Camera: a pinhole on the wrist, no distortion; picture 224 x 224 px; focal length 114.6 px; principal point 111.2 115.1 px. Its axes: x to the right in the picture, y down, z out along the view. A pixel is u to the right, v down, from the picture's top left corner.
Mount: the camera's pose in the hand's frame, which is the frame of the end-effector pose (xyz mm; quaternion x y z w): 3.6 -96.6 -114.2 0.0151 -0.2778 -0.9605 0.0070
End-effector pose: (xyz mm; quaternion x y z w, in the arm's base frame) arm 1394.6 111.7 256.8 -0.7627 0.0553 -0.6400 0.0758
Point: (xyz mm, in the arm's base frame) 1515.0 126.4 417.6
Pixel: 9 153
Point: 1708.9 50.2 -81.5
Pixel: 165 129
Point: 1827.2 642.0 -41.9
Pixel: outside the picture
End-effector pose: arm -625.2 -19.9 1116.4 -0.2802 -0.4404 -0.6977 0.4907
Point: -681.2 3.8 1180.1
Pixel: 69 139
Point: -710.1 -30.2 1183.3
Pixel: 35 148
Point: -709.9 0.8 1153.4
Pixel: 69 162
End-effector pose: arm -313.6 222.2 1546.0 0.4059 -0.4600 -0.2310 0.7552
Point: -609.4 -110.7 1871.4
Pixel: 56 146
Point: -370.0 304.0 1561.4
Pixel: 154 80
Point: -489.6 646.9 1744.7
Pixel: 190 16
